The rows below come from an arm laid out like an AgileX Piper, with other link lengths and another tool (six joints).
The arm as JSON. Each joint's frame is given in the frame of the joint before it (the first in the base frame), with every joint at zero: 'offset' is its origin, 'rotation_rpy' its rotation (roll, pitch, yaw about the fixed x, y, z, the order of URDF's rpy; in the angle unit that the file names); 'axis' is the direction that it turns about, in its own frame. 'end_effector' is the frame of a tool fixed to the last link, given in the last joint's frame.
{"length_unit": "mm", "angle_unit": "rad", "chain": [
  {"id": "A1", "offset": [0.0, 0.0, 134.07], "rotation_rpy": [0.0, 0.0, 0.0], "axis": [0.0, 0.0, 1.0]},
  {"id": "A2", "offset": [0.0, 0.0, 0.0], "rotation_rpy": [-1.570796, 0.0, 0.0], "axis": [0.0, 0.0, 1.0]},
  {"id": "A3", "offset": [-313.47, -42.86, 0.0], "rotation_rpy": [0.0, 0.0, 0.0], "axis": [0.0, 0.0, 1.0]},
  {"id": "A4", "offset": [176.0, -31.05, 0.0], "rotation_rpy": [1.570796, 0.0, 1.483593], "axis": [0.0, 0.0, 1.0]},
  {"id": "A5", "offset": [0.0, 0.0, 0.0], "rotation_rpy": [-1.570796, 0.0, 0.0], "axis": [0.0, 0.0, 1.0]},
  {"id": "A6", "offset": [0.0, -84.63, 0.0], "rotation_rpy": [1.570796, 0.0, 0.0], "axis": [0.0, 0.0, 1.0]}
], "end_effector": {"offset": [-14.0, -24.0, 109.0], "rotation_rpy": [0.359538, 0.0, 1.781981]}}
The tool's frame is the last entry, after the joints.
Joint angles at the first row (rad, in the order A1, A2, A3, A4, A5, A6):
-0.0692, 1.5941, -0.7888, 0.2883, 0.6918, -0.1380
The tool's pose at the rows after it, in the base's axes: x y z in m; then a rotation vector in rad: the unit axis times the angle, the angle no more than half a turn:
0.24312 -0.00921 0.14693 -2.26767 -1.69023 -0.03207
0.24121 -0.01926 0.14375 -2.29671 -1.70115 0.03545
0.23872 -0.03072 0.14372 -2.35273 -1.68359 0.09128
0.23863 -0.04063 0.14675 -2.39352 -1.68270 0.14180
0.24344 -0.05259 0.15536 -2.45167 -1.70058 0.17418
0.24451 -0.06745 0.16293 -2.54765 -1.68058 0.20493
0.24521 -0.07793 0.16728 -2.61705 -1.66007 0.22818
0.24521 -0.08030 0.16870 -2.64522 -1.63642 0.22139
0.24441 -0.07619 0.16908 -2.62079 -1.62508 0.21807
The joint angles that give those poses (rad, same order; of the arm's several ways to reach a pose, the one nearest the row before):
-0.0692, 1.6136, -0.7888, 0.2653, 0.6840, -0.1475
-0.0693, 1.6242, -0.7871, 0.1815, 0.6804, -0.0913
-0.0693, 1.6249, -0.7871, 0.0883, 0.6804, 0.0000
-0.0693, 1.6249, -0.8032, 0.0075, 0.6994, 0.0672
-0.0693, 1.6177, -0.8342, -0.0843, 0.7178, 0.1351
-0.0693, 1.6069, -0.8416, -0.2000, 0.7178, 0.2515
-0.0692, 1.6045, -0.8431, -0.2847, 0.7161, 0.3393
-0.0692, 1.6024, -0.8432, -0.3036, 0.7139, 0.3746
-0.0692, 1.6024, -0.8596, -0.2611, 0.7401, 0.3413

